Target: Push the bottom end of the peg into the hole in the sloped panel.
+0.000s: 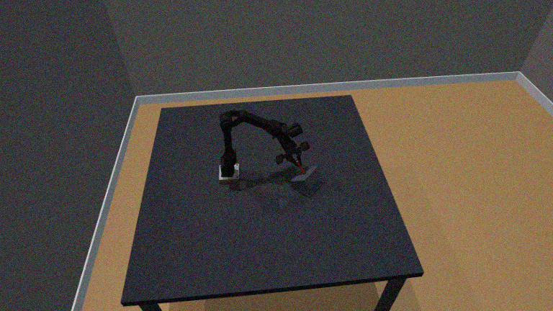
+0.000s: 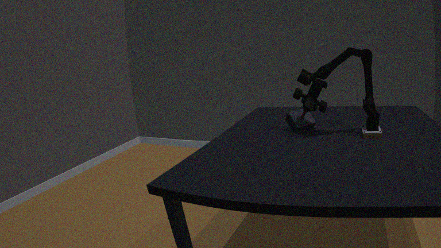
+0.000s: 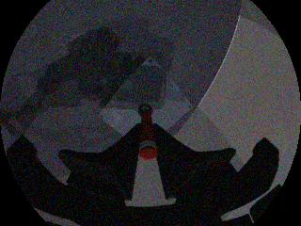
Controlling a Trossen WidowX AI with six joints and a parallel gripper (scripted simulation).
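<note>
Right now the red peg is 10 mm behind my gripper tip, 10 mm to the left of it and 10 mm above it. Round my gripper tip: grey sloped panel: 30 mm ahead, 30 mm to the right, 60 mm below.
</note>
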